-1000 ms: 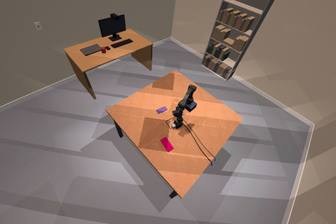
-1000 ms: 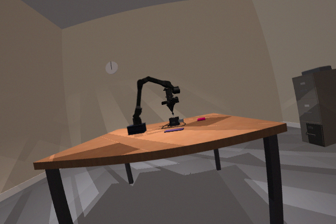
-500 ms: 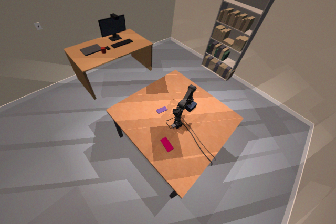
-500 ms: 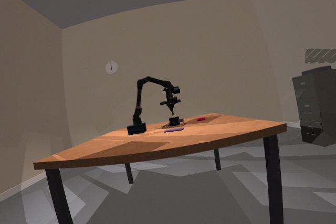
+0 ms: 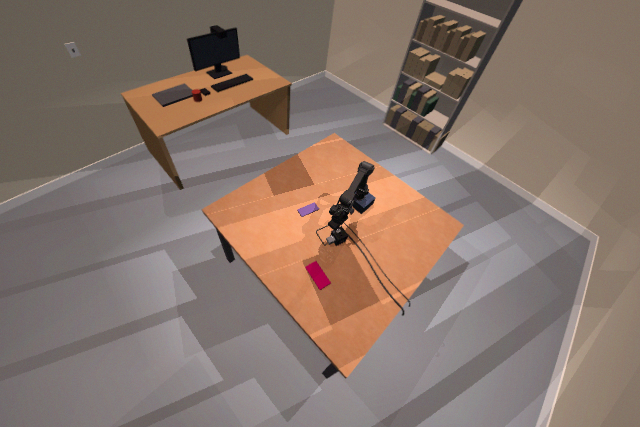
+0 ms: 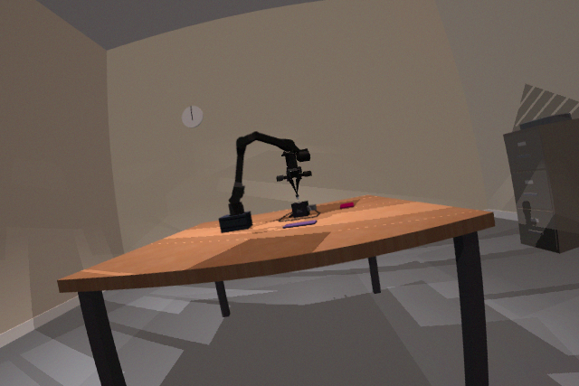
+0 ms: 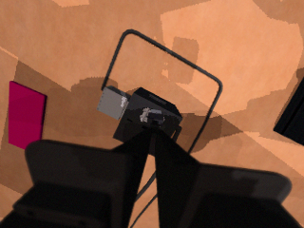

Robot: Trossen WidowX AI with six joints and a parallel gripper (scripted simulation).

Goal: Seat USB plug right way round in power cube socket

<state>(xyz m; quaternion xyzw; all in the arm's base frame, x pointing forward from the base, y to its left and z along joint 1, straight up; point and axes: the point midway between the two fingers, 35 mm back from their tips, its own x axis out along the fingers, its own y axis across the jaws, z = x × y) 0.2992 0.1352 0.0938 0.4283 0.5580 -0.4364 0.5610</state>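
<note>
Right now the usb plug is 2 cm below my gripper tip. Round my gripper tip: purple flat block: 26 cm to the right, 13 cm below, 4 cm ahead; then magenta flat block: 25 cm ahead, 16 cm to the left, 13 cm below.
</note>
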